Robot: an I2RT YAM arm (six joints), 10 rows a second.
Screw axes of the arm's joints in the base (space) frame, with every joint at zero. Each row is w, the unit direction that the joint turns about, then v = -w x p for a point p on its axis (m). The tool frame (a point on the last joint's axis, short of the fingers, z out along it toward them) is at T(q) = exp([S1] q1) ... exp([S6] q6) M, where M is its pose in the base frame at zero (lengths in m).
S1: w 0 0 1 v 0 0 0
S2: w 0 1 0 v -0.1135 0 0.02
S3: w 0 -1 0 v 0.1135 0 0.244
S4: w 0 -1 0 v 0.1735 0 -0.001
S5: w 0 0 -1 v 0 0.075 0
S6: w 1 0 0 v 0 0.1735 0
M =
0 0 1 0.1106
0 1 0 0
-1 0 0 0.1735
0 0 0 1
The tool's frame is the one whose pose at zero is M.
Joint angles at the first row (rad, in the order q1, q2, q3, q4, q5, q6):
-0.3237 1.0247 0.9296 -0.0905 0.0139 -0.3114
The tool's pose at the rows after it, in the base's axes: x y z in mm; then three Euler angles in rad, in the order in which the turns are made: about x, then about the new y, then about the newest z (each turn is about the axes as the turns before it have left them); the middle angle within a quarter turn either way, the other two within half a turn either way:
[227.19 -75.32 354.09 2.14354 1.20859 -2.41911]
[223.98 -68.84 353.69 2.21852 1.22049 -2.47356]
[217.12 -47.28 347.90 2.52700 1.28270 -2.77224]
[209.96 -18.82 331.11 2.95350 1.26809 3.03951]
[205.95 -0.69 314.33 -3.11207 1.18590 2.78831]
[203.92 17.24 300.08 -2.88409 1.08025 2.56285]
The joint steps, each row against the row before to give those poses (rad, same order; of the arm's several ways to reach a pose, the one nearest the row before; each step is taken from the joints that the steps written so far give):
0.0016 -0.0031 -0.0031 -0.0076 -0.0275 0.0031
0.0214 -0.0183 -0.0030 -0.0307 -0.0032 0.0198
0.0780 -0.0490 -0.0322 -0.0428 -0.0352 0.0109
0.1273 -0.0476 -0.0582 -0.0522 0.0166 -0.0322
0.0891 -0.0124 -0.0353 -0.0644 0.0185 -0.0185
0.0813 0.0092 -0.0185 -0.0614 -0.0366 0.0123

